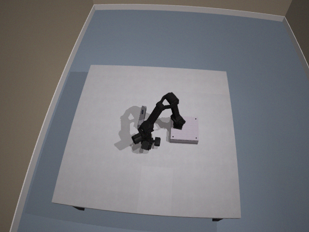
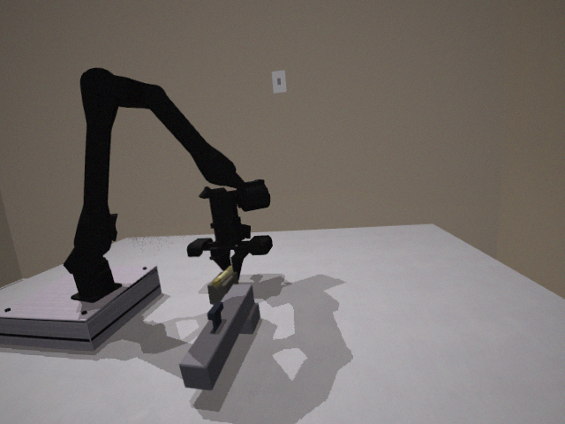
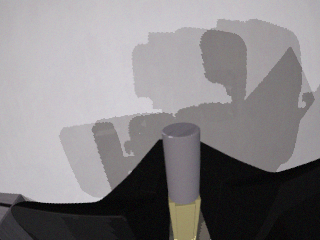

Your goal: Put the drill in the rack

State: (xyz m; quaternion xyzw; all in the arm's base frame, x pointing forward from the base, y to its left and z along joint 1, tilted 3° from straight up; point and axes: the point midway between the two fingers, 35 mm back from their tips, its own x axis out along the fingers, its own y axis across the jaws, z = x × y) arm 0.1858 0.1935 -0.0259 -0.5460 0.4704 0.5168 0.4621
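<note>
Now: gripper tip 5 cm to the left of the rack and 1 cm below it. The rest, counted from my gripper tip: dark blue drill (10 cm ahead, 23 cm to the right, 4 cm above); then grey housing block (10 cm ahead, 21 cm to the right, 2 cm above).
</note>
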